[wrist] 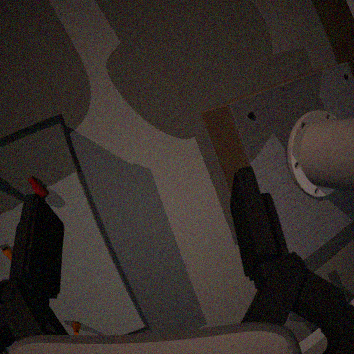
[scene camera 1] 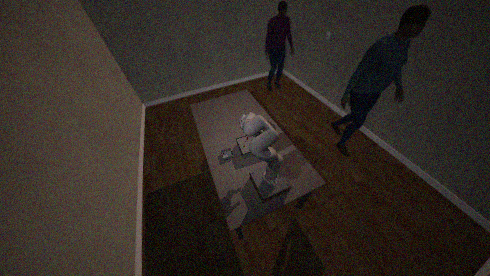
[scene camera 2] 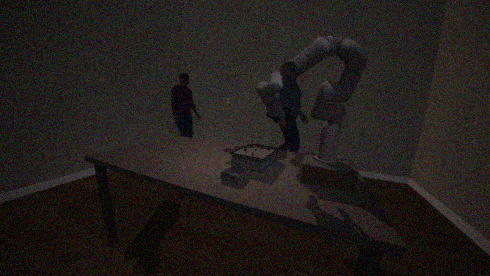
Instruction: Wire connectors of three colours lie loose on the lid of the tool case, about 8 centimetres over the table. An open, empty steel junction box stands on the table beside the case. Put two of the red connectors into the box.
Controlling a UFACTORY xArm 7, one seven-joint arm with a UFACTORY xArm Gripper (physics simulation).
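Pixels of known places: gripper, fingertip midpoint: [wrist: 138, 198] [scene camera 2: 283, 120]; arm's base, link origin: [wrist: 318, 153] [scene camera 1: 270, 177] [scene camera 2: 325, 159].
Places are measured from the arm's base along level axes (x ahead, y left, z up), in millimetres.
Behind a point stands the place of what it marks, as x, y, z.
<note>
The tool case [scene camera 1: 242, 145] [scene camera 2: 255, 164] [wrist: 82, 235] has a pale lid with a dark raised rim. In the wrist view, a red connector [wrist: 37, 186] {367, -80, -4} lies on the lid by the left fingertip. One orange connector [wrist: 7, 251] {434, -21, -4} is at the left edge, and another orange connector [wrist: 76, 327] {398, 104, -1} is near the bottom. Small specks on the lid in scene camera 2 are too dim to sort by colour. The steel junction box [scene camera 1: 226, 154] {426, 293, -96} [scene camera 2: 233, 178] {391, 339, -76} stands beside the case; its inside is unclear, and it does not show in the wrist view. My gripper [wrist: 138, 198] {279, -73, 192} is open and empty, above the case's edge; the arm hides it in scene camera 1.
The robot's base block [scene camera 1: 270, 187] {-83, 39, -2} [scene camera 2: 325, 172] {-10, 143, -22} [wrist: 270, 155] {87, -23, 2} stands on the table [scene camera 1: 220, 117] {1027, 230, -98} [scene camera 2: 160, 157] {1016, 302, -98}, on the far side of the case from the table's long free end. Two people [scene camera 1: 278, 45] [scene camera 1: 372, 75] [scene camera 2: 183, 105] [scene camera 2: 291, 110] stand beyond the table. Dark arm shadows cross the tabletop.
</note>
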